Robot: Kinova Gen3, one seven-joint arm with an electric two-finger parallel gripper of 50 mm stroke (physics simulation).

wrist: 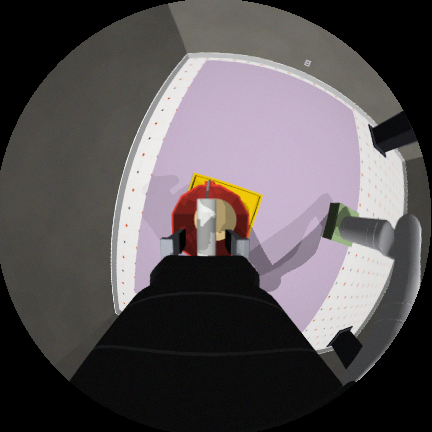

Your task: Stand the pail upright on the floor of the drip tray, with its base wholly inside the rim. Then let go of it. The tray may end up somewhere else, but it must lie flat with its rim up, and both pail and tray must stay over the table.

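Places are measured from the arm's base along level axes (x ahead, y left, z up), in metres.
Pixels of known places: gripper, between the fingertips: (204,237); arm's base, origin of its link: (346,227).
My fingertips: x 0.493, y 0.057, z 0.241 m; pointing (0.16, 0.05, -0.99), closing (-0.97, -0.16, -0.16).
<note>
For each thing: its middle in the pictures, then the offset to it from my fingertips. "spot": a spot on its surface instead. Level surfaces: height alone.
- red many-sided pail, a spot on its surface: (186,212) spot: dx +0.095, dy -0.008, dz -0.218 m
- tan disc, a spot on its surface: (227,218) spot: dx -0.024, dy -0.008, dz -0.277 m
- yellow drip tray, a spot on its surface: (253,204) spot: dx -0.102, dy -0.068, dz -0.300 m
- purple mat, height of its surface: dz -0.304 m
A red many-sided pail (186,212) has its open mouth toward the camera and looks upright. A tan disc (227,218) shows inside it. Its pale grey handle grip (206,220) runs up the middle of the view, over the mouth. The yellow drip tray (253,204) lies flat, rim up, partly under the pail in the view; its far and right edges show. The pail hides the rest, so I cannot tell whether its base is wholly inside the rim. My gripper (204,237) is open, one finger on each side of the handle grip, with gaps between.
A green block (346,224) with the grey arm base (370,234) stands at the right. A grey arm link (407,270) curves along the right edge. Black brackets (378,140) (346,345) stand at the right side. A purple mat (275,125) covers much of the white table (382,200).
</note>
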